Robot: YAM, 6 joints.
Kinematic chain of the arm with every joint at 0, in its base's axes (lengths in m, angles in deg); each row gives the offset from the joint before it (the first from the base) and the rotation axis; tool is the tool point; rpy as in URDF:
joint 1: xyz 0 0 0.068 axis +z
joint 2: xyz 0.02 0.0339 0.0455 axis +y
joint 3: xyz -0.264 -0.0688 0 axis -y
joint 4: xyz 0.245 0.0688 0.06 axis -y
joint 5: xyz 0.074 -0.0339 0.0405 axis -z
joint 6: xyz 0.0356 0 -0.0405 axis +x
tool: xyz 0 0 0 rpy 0 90 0
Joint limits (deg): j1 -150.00..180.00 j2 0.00..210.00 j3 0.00..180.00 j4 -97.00..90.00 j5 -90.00..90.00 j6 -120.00..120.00
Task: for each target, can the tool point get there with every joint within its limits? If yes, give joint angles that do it. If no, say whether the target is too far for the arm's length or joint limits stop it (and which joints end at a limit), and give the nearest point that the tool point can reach.
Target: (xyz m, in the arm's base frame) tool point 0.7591 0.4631 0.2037
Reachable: no: too far | nearest point 0.5485 0.3346 0.1781 | short by 0.248 m
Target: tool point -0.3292 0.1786 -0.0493
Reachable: yes | joints 148.91 153.45 91.44 -56.33 -28.58 -24.42
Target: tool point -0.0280 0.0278 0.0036
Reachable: yes | joints -104.85 183.96 17.93 -31.82 73.96 -16.40
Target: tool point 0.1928 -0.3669 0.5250
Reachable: yes | joints -59.52 123.77 164.98 -49.26 34.06 68.26
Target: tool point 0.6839 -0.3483 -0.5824
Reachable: no: too far | nearest point 0.4399 -0.2240 -0.2848 | short by 0.404 m
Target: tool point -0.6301 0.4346 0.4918
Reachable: no: too far | nearest point -0.4759 0.3282 0.3967 | short by 0.210 m
